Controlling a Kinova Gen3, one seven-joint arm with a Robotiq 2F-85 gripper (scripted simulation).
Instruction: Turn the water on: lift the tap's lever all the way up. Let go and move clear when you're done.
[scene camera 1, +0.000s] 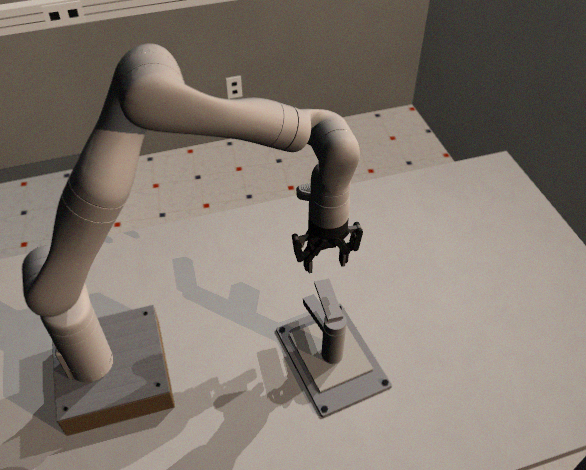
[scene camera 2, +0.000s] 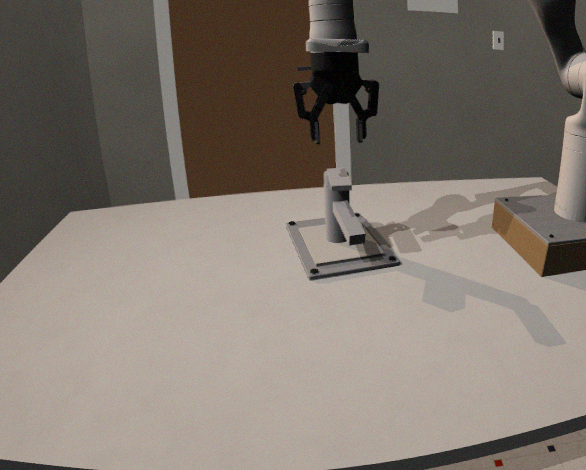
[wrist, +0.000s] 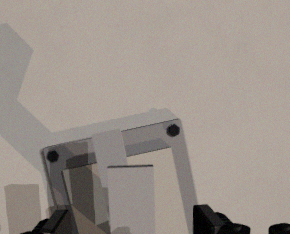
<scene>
In view: my gripper (scene camera 2: 338, 142).
My gripper is seen too in scene camera 1 (scene camera 1: 325, 266).
</scene>
